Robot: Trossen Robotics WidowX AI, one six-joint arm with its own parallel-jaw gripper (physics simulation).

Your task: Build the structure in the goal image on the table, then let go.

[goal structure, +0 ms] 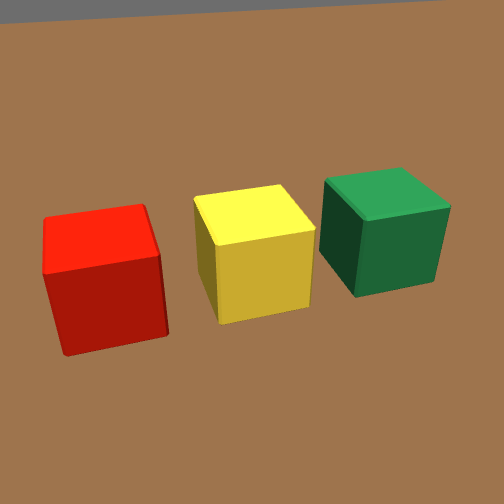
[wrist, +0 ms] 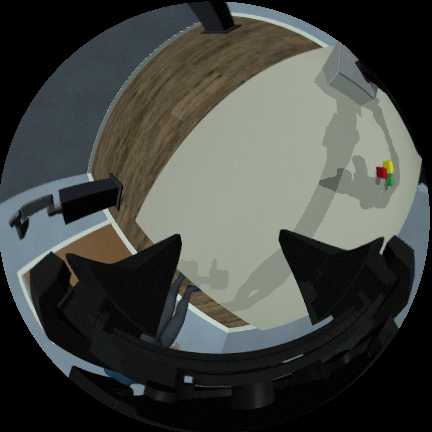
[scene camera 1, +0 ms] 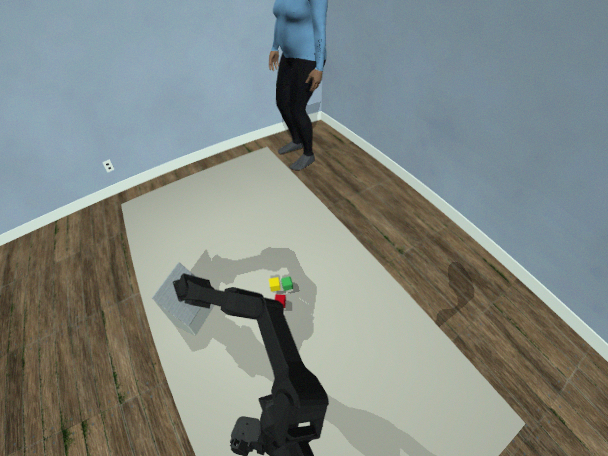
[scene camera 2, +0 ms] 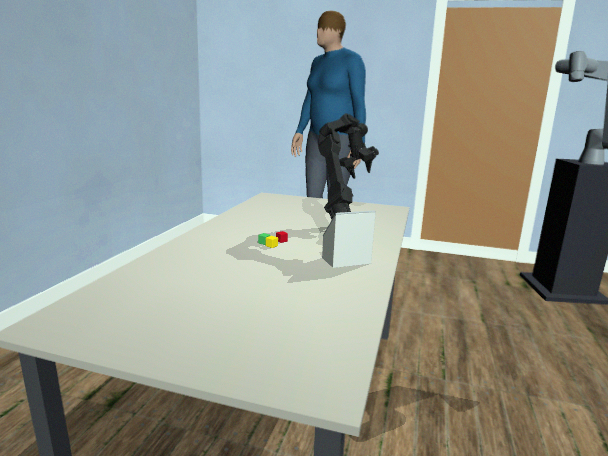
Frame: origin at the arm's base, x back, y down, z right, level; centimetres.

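Where they show: gripper, between the fingertips: (wrist: 231,237) (scene camera 2: 361,175); arm's base, origin of its link: (scene camera 1: 185,288) (scene camera 2: 344,222).
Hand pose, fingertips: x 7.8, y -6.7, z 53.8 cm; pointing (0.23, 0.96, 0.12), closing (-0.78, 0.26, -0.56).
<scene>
Each offset is from my fingertips to the top centre of the thing. Level surfaces: height alone.
A yellow cube {dy +17.1, dx -33.6, dz -42.9 cm} (scene camera 1: 274,284) (scene camera 2: 271,242) (wrist: 388,165) and a green cube {dy +17.1, dx -36.9, dz -40.2 cm} (scene camera 1: 287,283) (scene camera 2: 263,239) (wrist: 390,180) sit side by side on the table, very close together. A red cube {dy +17.1, dx -30.7, dz -36.6 cm} (scene camera 1: 280,300) (scene camera 2: 282,237) (wrist: 381,172) sits beside them, nearer the arm in scene camera 1. None is stacked. My gripper (scene camera 2: 362,173) (wrist: 231,237) is open and empty, high above the table and well away from the cubes. In scene camera 1 its fingers cannot be made out clearly.
A grey slanted box (scene camera 1: 175,306) (scene camera 2: 354,240) (wrist: 352,82) stands on the table {dy +20.4 cm} (scene camera 1: 380,325) (scene camera 2: 200,310) (wrist: 225,150) near one long edge, close to the arm's base. A person (scene camera 1: 300,30) (scene camera 2: 337,85) stands beyond the table. A dark pedestal (scene camera 2: 565,225) (wrist: 90,199) carries a grey arm.
</scene>
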